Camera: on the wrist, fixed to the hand. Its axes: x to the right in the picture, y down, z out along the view.
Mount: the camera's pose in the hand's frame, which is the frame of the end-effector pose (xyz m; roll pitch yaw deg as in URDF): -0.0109 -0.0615 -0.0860 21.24 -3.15 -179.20
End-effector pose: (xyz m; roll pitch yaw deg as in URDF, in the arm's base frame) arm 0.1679 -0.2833 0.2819 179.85 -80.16 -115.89
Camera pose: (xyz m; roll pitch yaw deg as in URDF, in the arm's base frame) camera 0.2612 -0.2325 0.2858 -165.28 83.27 57.35
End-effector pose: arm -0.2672 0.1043 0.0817 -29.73 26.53 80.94
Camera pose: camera -0.1770 0.0601 0.0470 51.46 -29.66 -100.06
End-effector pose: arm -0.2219 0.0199 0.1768 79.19 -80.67 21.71
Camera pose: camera -0.1804 0.1149 0.1536 -38.55 80.31 -138.64
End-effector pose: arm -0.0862 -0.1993 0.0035 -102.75 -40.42 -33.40
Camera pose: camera -0.1746 -0.2252 0.0565 121.25 40.26 142.34
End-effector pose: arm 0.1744 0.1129 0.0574 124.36 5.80 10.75
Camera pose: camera 0.1438 0.2147 0.0563 -103.27 -3.36 -167.10
